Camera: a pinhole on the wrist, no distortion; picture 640 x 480 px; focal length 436.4 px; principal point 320.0 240.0 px. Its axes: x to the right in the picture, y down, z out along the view. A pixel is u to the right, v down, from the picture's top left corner.
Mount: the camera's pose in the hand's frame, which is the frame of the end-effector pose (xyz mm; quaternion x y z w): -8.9 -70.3 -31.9 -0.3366 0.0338 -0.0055 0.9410
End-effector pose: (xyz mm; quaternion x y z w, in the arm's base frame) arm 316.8 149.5 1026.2 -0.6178 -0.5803 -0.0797 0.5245
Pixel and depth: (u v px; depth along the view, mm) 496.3 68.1 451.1
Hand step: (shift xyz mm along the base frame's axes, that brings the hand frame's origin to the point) -91.1 455.6 -77.1
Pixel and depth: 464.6 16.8 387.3
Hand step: -136.0 382.3 -73.4
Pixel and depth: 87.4 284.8 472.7
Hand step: -13.5 151.2 -453.2
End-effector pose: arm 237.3 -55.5 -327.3 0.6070 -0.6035 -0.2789 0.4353
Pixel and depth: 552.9 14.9 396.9
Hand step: -318.9 -299.4 -125.3
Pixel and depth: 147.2 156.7 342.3
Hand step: -306.4 74.1 -66.7
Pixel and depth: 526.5 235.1 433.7
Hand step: -322.2 -255.0 73.1
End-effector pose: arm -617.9 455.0 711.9 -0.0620 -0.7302 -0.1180 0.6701
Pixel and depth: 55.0 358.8 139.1
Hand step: -34.0 68.2 -83.4
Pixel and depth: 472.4 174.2 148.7
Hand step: -94.3 25.0 46.3
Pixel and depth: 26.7 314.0 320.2
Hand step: -122.3 238.2 -199.5
